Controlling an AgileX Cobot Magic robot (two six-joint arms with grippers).
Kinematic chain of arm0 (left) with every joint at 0, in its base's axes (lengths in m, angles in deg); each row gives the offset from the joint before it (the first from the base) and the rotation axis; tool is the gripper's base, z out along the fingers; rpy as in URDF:
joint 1: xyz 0 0 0.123 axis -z
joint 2: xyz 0 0 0 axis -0.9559 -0.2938 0
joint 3: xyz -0.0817 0.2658 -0.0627 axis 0.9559 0.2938 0
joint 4: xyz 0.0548 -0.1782 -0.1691 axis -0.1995 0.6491 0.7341
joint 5: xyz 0 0 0 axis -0.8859 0.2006 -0.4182
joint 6: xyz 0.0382 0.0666 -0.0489 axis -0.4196 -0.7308 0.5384
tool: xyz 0 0 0 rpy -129.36 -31.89 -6.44
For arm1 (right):
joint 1: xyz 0 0 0.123 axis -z
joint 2: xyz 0 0 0 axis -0.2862 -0.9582 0
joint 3: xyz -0.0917 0.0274 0.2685 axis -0.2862 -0.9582 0
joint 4: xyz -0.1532 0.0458 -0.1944 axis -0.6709 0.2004 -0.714
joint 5: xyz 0 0 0 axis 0.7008 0.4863 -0.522
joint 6: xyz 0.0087 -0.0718 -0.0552 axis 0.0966 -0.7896 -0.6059
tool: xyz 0 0 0 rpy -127.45 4.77 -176.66
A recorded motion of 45 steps. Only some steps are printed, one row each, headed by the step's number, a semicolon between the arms.
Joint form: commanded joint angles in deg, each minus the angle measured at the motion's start. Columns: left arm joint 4, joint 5, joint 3, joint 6, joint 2, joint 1; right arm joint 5, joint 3, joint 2, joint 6, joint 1, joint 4.
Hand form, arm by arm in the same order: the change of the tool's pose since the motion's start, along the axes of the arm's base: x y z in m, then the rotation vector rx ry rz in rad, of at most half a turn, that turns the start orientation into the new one. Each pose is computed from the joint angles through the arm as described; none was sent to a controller.
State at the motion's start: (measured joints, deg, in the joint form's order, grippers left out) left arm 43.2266 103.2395 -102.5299 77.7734 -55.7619 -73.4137; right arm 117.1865 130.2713 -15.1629 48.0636 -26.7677 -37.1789
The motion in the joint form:
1: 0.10 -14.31 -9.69 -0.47 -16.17 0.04; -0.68 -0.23 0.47 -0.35 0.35 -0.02
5: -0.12 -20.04 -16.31 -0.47 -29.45 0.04; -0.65 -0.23 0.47 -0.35 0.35 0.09
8: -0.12 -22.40 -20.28 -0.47 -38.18 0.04; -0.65 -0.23 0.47 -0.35 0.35 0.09
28: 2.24 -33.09 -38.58 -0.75 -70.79 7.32; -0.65 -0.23 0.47 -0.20 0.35 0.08
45: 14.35 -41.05 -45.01 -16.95 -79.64 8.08; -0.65 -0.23 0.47 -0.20 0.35 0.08
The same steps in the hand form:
1: 0.0646 -0.0016 -0.0109 0.0020 0.3619 -0.0231; -0.0004 -0.0019 0.0016 -0.0014 -0.0171 -0.0030
5: 0.1173 -0.0020 -0.0320 0.0017 0.5777 -0.0329; -0.0005 -0.0018 0.0016 0.0003 -0.0162 -0.0036
8: 0.1510 -0.0021 -0.0530 -0.0013 0.7018 -0.0372; -0.0005 -0.0018 0.0016 0.0003 -0.0162 -0.0036
28: 0.2594 -0.0538 -0.1629 0.0189 1.1380 -0.1706; -0.0005 -0.0018 0.0016 0.0015 -0.0157 -0.0057
45: 0.2781 -0.0718 -0.2001 0.0795 1.2881 -0.3285; -0.0005 -0.0018 0.0016 0.0015 -0.0157 -0.0057

